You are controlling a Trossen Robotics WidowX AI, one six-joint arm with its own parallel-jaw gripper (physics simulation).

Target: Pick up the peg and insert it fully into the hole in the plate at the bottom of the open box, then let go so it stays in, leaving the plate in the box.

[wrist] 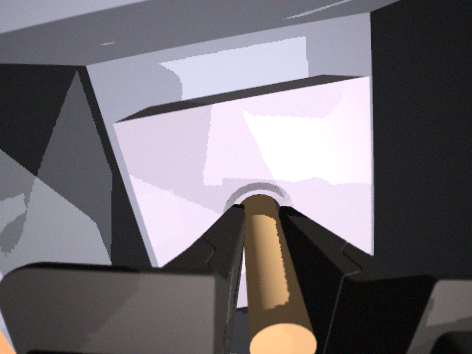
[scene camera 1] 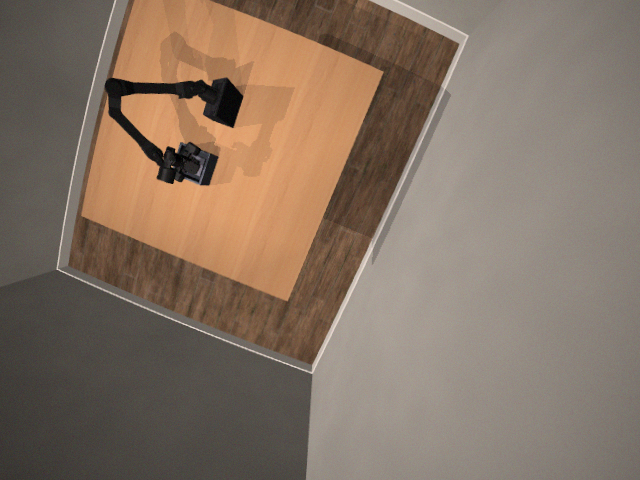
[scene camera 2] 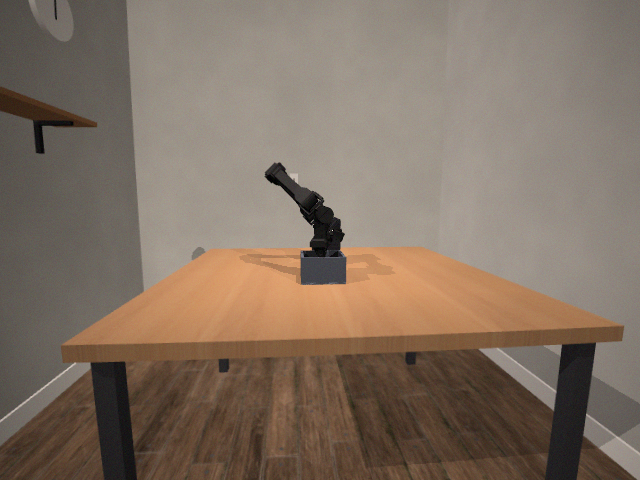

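Seen in the pictures: gripper, fingertip midpoint: [wrist: 260, 216]; arm's base at its link origin: [scene camera 1: 214, 96].
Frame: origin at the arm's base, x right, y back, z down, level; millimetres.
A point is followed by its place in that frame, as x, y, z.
Note:
The tan round peg [wrist: 267, 260] {4, -325, 68} is held between the fingers of my gripper [wrist: 260, 216] {9, -327, 103} [scene camera 1: 191, 164] {9, -327, 103}, which is shut on it. In the wrist view the peg's far end is at the ringed hole [wrist: 259, 185] {-3, -327, 104} in the pale plate [wrist: 230, 140] {-21, -317, 106} and appears to be in its mouth; how deep it reaches is hidden. The fingertips are close over the plate, inside the open dark blue-grey box [scene camera 2: 323, 271] {2, -406, 116} [scene camera 1: 209, 171] {-70, -321, 115} [wrist: 420, 150] {-10, -394, 114}. The plate lies on the box bottom, a little turned against the walls. In scene camera 2, the box's front wall hides the fingers and peg.
The box stands on the wooden table [scene camera 1: 258, 206] {-361, -365, 163} [scene camera 2: 341, 315] {-54, -712, 164}. Its walls rise closely around my fingers. A black block-shaped part [scene camera 1: 223, 103] {-55, -9, -14} shows near the arm in scene camera 1. A wall shelf [scene camera 2: 41, 111] is at the left in scene camera 2.

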